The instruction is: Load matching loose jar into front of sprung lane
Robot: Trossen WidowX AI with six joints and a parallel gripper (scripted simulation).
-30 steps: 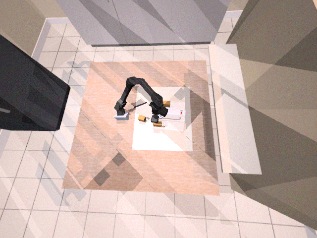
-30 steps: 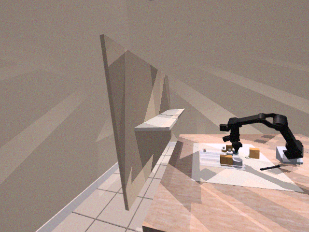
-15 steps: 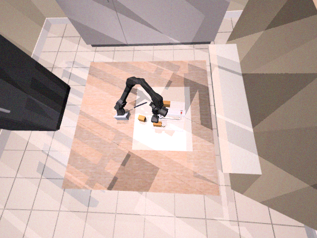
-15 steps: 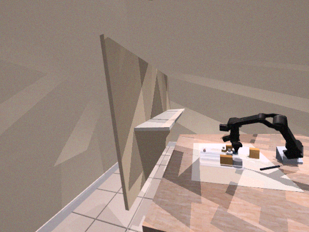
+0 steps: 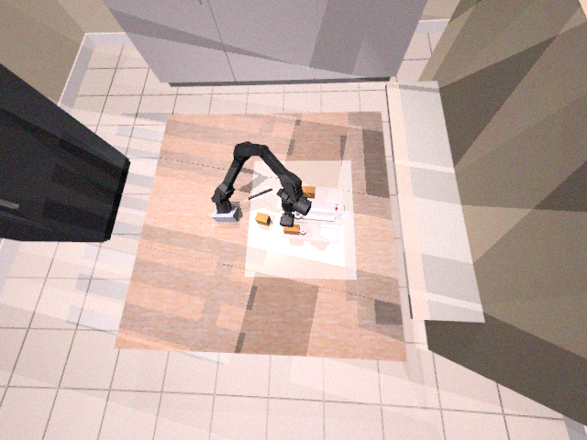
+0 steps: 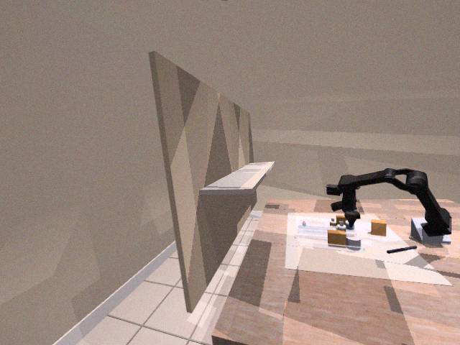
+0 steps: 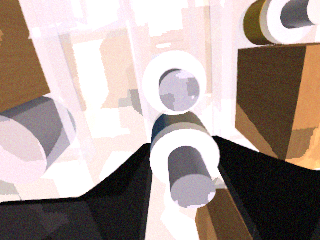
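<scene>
The clear pusher lane lies 15 cm ahead of my gripper tip, 1 cm to the right of it and 4 cm below it. Also, from my gripper tip: red mark 23 cm ahead, 1 cm to the right, 1 cm above; then wall shelf 50 cm ahead, 6 cm to the right, 31 cm above; then black stick 15 cm behind, 15 cm to the left, 5 cm below.
</scene>
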